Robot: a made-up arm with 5 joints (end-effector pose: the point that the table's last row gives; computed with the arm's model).
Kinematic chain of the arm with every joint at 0, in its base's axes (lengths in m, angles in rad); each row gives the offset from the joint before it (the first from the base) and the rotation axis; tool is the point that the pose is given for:
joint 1: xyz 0 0 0.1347 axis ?
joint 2: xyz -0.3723 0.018 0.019 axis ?
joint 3: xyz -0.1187 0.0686 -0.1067 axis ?
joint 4: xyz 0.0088 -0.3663 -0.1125 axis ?
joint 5: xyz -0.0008 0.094 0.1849 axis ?
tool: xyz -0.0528 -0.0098 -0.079
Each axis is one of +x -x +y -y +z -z.
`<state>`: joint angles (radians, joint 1 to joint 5).
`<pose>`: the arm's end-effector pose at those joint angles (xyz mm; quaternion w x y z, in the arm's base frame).
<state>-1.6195 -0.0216 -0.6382 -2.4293 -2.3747</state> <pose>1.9 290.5 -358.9 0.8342 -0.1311 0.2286 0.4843</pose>
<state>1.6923 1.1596 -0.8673 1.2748 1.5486</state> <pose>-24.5 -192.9 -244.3 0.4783 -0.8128 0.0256 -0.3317</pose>
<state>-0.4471 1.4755 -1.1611 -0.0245 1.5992</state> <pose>-140.3 10.8 -29.2 0.2905 0.6839 -0.2771 0.6092</pose>
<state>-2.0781 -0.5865 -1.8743 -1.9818 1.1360</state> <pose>464.9 295.7 -91.4 0.0159 0.9623 -0.1424 0.2311</pose>
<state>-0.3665 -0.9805 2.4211 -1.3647 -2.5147</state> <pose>-87.2 370.7 105.1 0.7715 0.3571 -0.3409 -0.4013</pose>
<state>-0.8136 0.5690 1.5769 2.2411 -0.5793</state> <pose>-541.2 364.3 244.0 0.0986 -0.7721 -0.5565 0.2904</pose>
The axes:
joint 1: +z
joint 2: -y
joint 3: -x
joint 4: -y
joint 5: +x

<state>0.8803 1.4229 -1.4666 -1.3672 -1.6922</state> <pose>4.7 113.8 164.8 0.3451 -0.2168 -0.6626 0.6283</pose>
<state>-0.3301 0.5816 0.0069 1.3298 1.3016</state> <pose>-483.3 46.1 -190.8 0.5362 0.2357 -0.6972 0.4133</pose>
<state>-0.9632 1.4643 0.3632 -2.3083 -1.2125</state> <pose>-372.7 0.1 186.2 0.7228 -0.2136 0.5956 -0.2780</pose>
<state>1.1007 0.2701 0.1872 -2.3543 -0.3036</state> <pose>74.7 -387.2 -38.1 0.3988 -0.5364 0.6839 0.2924</pose>
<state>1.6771 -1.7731 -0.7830 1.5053 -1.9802</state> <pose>127.6 -740.1 576.4 0.4000 -0.8086 -0.3222 0.2869</pose>
